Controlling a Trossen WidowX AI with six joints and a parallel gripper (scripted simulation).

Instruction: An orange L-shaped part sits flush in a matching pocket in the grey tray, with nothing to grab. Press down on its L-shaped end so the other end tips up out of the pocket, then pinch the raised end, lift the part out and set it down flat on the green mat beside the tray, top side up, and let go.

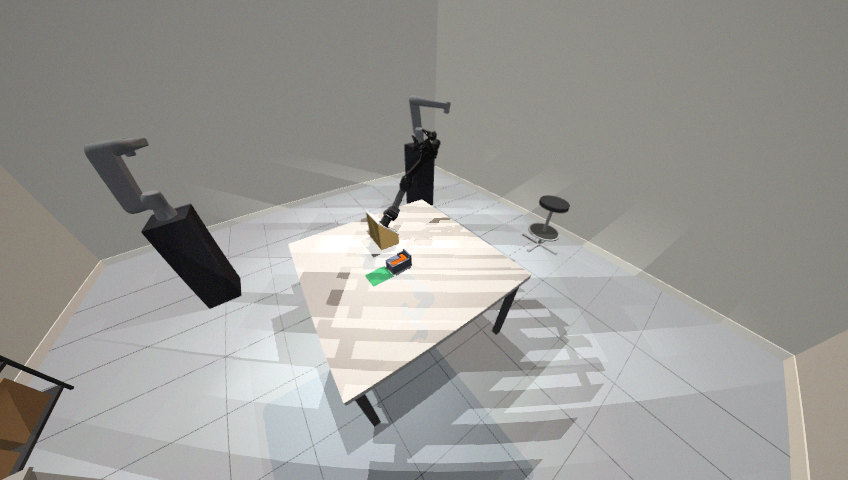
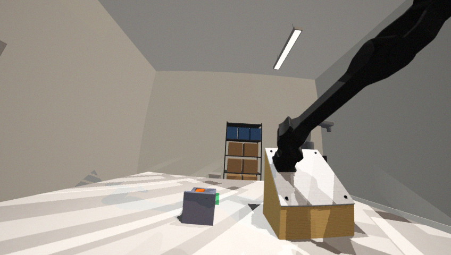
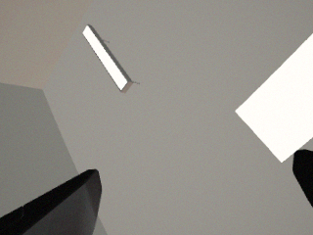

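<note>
Right now my gripper tip is 71 cm above the orange L-shaped part, 37 cm to the left of it and 31 cm short of it. Round my gripper tip: green mat: 77 cm below, 53 cm to the right, 31 cm ahead.
</note>
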